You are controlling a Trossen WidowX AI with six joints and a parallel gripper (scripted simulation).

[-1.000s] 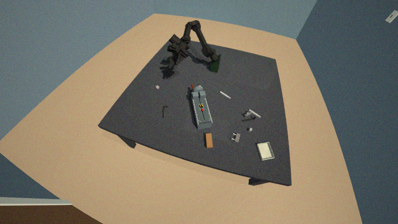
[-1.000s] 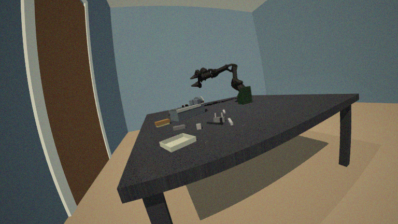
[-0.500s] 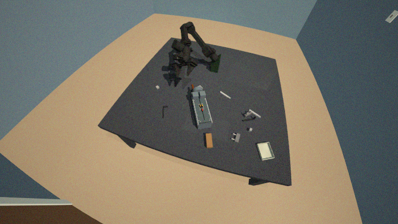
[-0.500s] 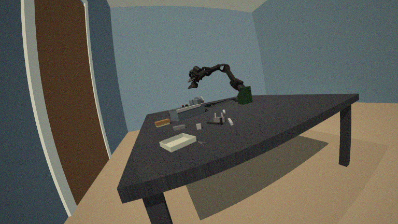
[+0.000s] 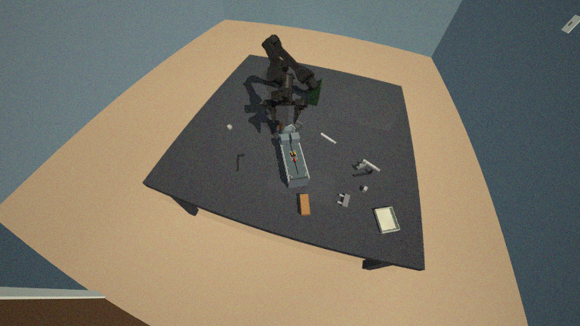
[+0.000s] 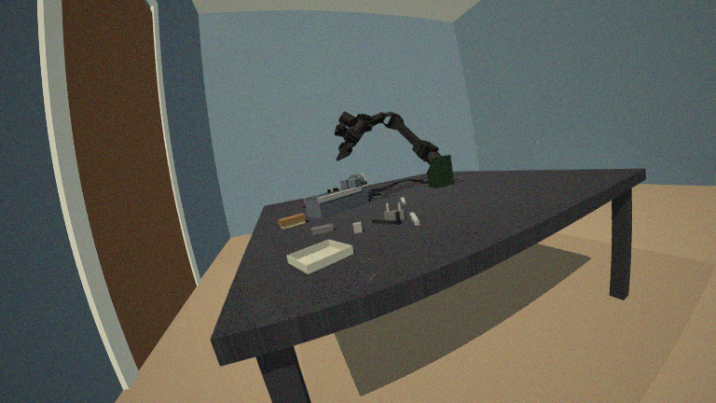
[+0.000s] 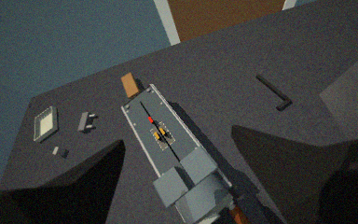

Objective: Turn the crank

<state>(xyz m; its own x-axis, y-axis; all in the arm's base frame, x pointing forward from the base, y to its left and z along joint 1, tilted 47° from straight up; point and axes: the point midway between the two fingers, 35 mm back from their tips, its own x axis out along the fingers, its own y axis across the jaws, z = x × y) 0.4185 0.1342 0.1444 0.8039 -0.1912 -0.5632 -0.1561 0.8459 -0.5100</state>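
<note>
My gripper tip is 9 cm past the crank, 4 cm to the left of it and 13 cm above it. From my gripper tip the other things lie so: orange crank handle 9 cm behind, 5 cm to the right, 14 cm below; red pointer 7 cm ahead, 9 cm to the left, 13 cm below; orange block 22 cm ahead, 20 cm to the left, 20 cm below.
</note>
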